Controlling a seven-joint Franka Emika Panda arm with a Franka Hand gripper.
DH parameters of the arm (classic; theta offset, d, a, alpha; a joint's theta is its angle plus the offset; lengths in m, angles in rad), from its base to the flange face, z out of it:
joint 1: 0 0.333 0 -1.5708
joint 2: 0 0 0 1.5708
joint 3: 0 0.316 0.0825 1.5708
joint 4: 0 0 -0.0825 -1.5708
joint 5: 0 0.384 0 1.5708
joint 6: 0 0 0.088 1.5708
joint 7: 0 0.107 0 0
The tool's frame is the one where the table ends.
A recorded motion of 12 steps. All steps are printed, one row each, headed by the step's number.
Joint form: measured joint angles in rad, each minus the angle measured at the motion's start. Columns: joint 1, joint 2, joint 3, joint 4, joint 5, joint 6, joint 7.
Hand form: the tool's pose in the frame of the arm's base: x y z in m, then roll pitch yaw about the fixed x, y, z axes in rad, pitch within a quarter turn. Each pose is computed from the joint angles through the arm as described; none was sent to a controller.
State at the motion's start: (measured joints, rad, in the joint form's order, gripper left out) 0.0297 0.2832 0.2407 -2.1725 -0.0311 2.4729 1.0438
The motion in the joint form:
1: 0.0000 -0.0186 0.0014 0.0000 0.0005 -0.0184 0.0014
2: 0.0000 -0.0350 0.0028 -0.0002 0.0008 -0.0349 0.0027
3: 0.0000 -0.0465 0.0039 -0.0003 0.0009 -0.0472 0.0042
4: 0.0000 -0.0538 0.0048 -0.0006 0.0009 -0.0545 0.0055
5: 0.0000 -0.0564 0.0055 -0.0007 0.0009 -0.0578 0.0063
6: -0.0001 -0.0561 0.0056 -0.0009 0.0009 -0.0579 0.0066
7: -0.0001 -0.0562 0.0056 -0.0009 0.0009 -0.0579 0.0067
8: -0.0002 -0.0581 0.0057 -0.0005 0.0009 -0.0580 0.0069
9: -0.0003 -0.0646 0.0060 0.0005 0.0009 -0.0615 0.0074
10: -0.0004 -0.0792 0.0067 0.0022 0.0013 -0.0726 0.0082
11: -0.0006 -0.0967 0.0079 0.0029 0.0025 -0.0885 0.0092
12: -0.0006 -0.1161 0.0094 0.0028 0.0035 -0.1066 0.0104
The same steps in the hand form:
1: 0.5437 0.1505 0.2761 -3.0977 0.0239 -0.7584
2: 0.5426 0.1508 0.2835 -3.1002 0.0212 -0.7579
3: 0.5417 0.1511 0.2887 -3.1026 0.0196 -0.7580
4: 0.5410 0.1514 0.2919 -3.1038 0.0184 -0.7582
5: 0.5407 0.1517 0.2930 -3.1048 0.0184 -0.7582
6: 0.5406 0.1516 0.2928 -3.1053 0.0188 -0.7585
7: 0.5406 0.1516 0.2928 -3.1052 0.0188 -0.7586
8: 0.5408 0.1517 0.2940 -3.1036 0.0173 -0.7588
9: 0.5410 0.1517 0.2977 -3.1012 0.0140 -0.7590
10: 0.5408 0.1519 0.3054 -3.0988 0.0087 -0.7592
11: 0.5396 0.1521 0.3137 -3.0990 0.0049 -0.7597
12: 0.5379 0.1524 0.3226 -3.1005 0.0010 -0.7597

